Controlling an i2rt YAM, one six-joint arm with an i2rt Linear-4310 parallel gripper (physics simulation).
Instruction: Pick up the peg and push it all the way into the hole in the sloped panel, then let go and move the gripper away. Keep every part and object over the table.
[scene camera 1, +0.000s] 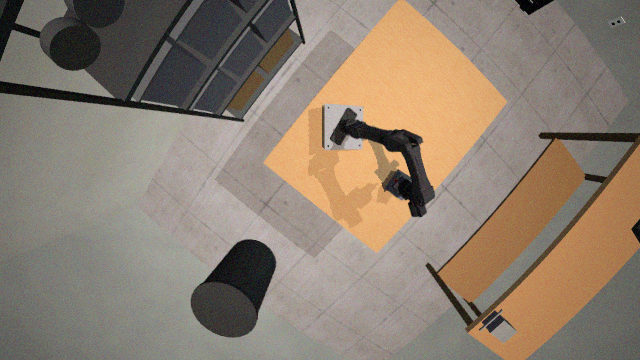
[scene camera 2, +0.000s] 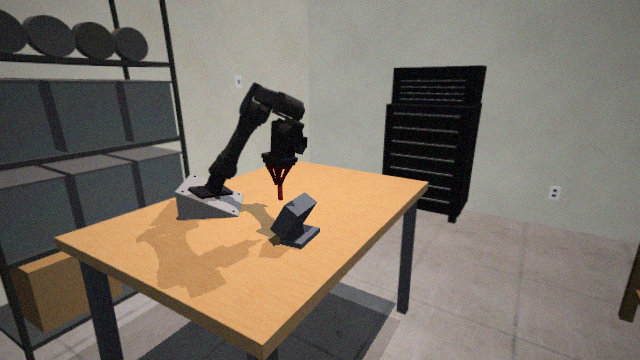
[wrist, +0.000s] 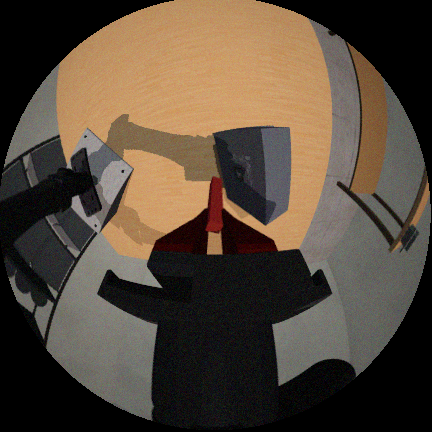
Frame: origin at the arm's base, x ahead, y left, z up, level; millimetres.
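Where they show: gripper, fingertip midpoint: (scene camera 1: 397, 183) (scene camera 2: 278, 185) (wrist: 214, 213); arm's base, link origin: (scene camera 1: 343, 126) (scene camera 2: 211, 191) (wrist: 84, 181).
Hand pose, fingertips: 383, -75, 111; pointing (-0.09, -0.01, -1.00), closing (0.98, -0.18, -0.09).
Things, the pixels of their top centre, and the offset from my fingertips, as dx, dy, dz. Level surfaces: height alone.
- thin red peg, top centre: (wrist: 210, 225) (scene camera 2: 279, 176) (scene camera 1: 399, 183) +1, +8, +26
- dark grey slanted block, top centre: (wrist: 264, 184) (scene camera 2: 294, 198) (scene camera 1: 404, 187) +59, +7, -37
- wooden table, surface height: dz -174
My gripper (scene camera 2: 280, 181) (wrist: 214, 213) is shut on a thin red peg (scene camera 1: 396, 180) (scene camera 2: 280, 193) (wrist: 215, 196). Its dark red fingers converge on the peg, which points down, roughly upright, well above the table. The sloped panel is a dark grey slanted block (scene camera 1: 404, 176) (scene camera 2: 292, 218) (wrist: 278, 172) on a flat foot. In the scene camera 2 view the peg's lower end shows just left of the panel's top edge, apart from it. In the wrist view the panel is right of the peg, and its dark face carries an unclear mark; I cannot tell whether this is the hole.
The wooden table (scene camera 1: 425, 75) (scene camera 2: 270, 300) (wrist: 190, 60) bears the arm's light grey wedge base (scene camera 1: 327, 117) (scene camera 2: 192, 207) (wrist: 112, 172). A shelf rack (scene camera 1: 215, 118) (scene camera 2: 176, 92) stands beyond the base side. A black drawer cabinet (scene camera 2: 432, 145) and a dark bin (scene camera 1: 225, 310) stand off the table.
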